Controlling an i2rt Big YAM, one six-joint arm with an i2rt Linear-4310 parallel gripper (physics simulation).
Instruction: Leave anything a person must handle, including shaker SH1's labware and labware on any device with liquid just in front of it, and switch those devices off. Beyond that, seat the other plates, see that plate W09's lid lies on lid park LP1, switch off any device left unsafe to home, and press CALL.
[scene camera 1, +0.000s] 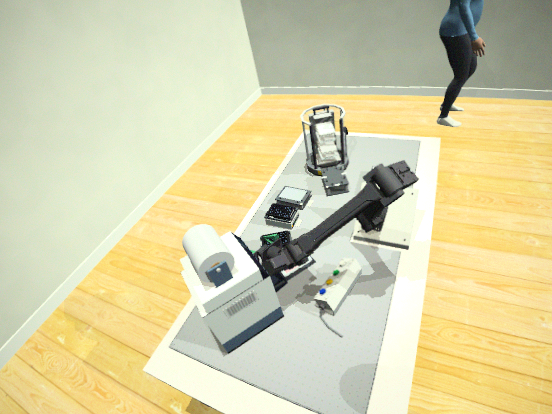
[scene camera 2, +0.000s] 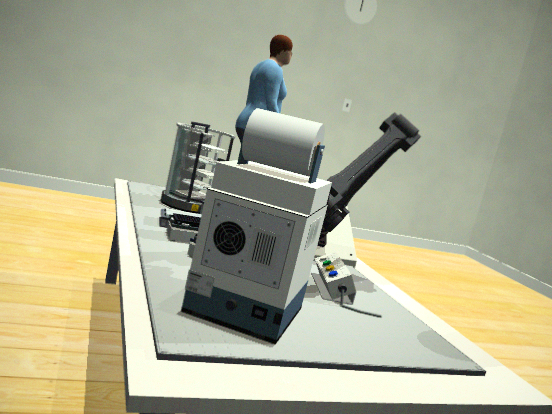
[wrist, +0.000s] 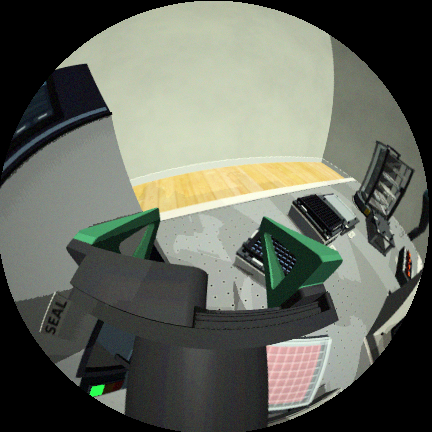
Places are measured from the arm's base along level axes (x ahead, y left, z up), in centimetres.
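Where they show: gripper, between the fingertips: (scene camera 1: 255, 244) (wrist: 209, 217).
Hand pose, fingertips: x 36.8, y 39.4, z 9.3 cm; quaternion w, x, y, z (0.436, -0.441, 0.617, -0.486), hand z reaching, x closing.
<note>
Things, the pixels of their top centre, and the offset from my fingertips. "pt": a spot on its surface instead.
- large white sealing machine, centre of its top: (scene camera 2: 291, 116) (scene camera 1: 204, 238) dx -3.4, dy +21.5, dz +28.0 cm
- pink-welled plate, centre of its top: (wrist: 269, 380) (scene camera 1: 292, 258) dx -15.3, dy -1.9, dz -4.5 cm
- dark plate, centre of its top: (wrist: 285, 249) (scene camera 1: 275, 239) dx +0.2, dy -12.7, dz -10.7 cm
- black plate, centre of its top: (wrist: 321, 209) (scene camera 2: 193, 219) (scene camera 1: 280, 210) dx +7.3, dy -30.3, dz -10.7 cm
- lid, centre of its top: (scene camera 2: 184, 214) (wrist: 340, 205) (scene camera 1: 292, 193) dx +9.1, dy -46.0, dz -13.3 cm
- button box, centre of its top: (scene camera 2: 337, 261) (scene camera 1: 337, 277) dx -33.3, dy -3.5, dz -9.2 cm
- round plate carousel, centre of its top: (scene camera 2: 207, 125) (scene camera 1: 322, 110) dx +4.2, dy -81.7, dz +17.2 cm
- SEAL label, a spot on its surface: (wrist: 56, 314) pt dx -9.0, dy +10.6, dz +3.1 cm
My gripper (wrist: 209, 217) is open and empty, with its green fingers apart, beside the large white sealing machine (scene camera 1: 245, 310) (scene camera 2: 250, 240) (wrist: 65, 210). A pink-welled plate (wrist: 295, 372) lies below my wrist, partly hidden by it. A dark plate (wrist: 256, 246) sits on a low grey base beyond my right finger, which partly covers it. Farther back, a black plate (scene camera 1: 282, 212) (wrist: 316, 211) sits on a device beside a pale, flat-topped plate or lid (scene camera 1: 293, 194) (wrist: 341, 207). A button box (scene camera 1: 341, 287) (scene camera 2: 336, 280) has green, yellow and blue buttons. Plate labels are unreadable.
A round plate carousel (scene camera 1: 325, 137) (scene camera 2: 192, 167) (wrist: 387, 182) stands at the far end, with a dark stand (scene camera 1: 335, 181) (wrist: 380, 232) before it. A green light (wrist: 97, 390) glows near the SEAL label (wrist: 56, 314). A person (scene camera 1: 459, 55) (scene camera 2: 266, 87) stands beyond the table. A cable trails from the button box.
</note>
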